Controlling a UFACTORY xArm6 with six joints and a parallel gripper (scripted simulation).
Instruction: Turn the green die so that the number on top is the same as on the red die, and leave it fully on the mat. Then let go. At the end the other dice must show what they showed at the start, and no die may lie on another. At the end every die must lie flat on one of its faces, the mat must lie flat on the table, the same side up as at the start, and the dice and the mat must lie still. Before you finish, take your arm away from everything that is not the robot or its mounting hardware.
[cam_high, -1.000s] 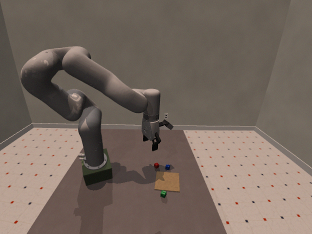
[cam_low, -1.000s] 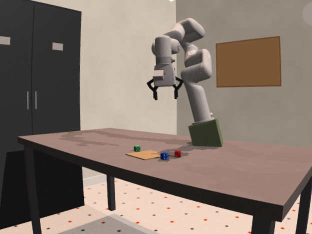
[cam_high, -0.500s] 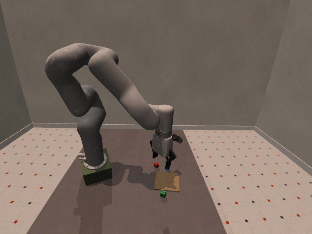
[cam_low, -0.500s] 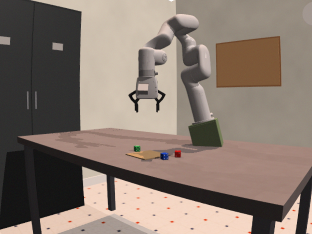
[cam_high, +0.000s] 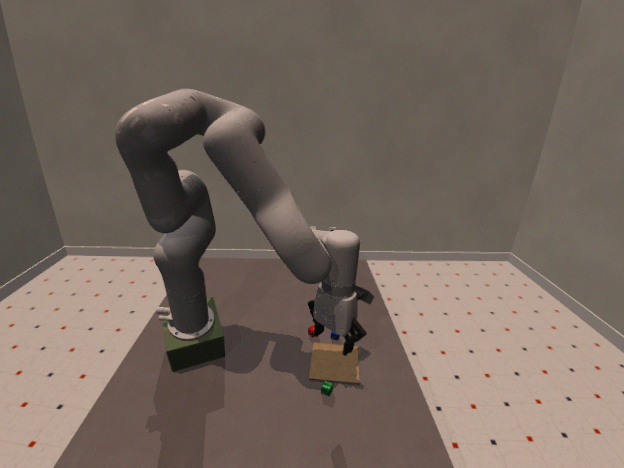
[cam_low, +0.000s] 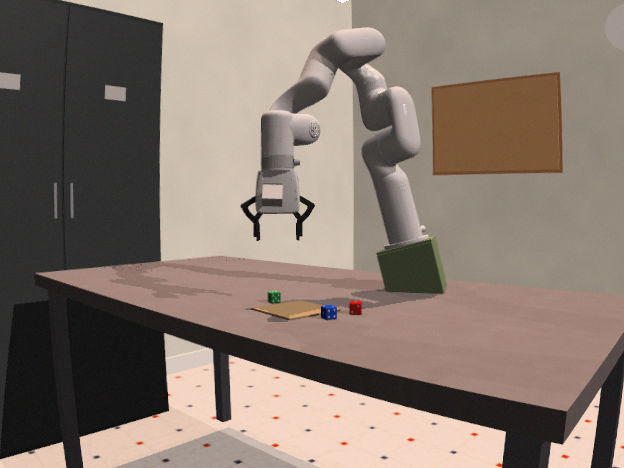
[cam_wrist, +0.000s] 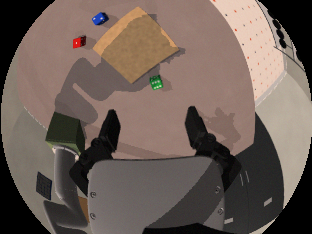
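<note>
My hand is 10 mm past the green die, 20 mm to the left of it and 150 mm above it. The rest, counted from my hand: red die: 20 mm behind, 200 mm to the left, 150 mm below; tan mat: 30 mm ahead, 70 mm to the left, 160 mm below; blue die: 50 mm ahead, 180 mm to the left, 150 mm below.
</note>
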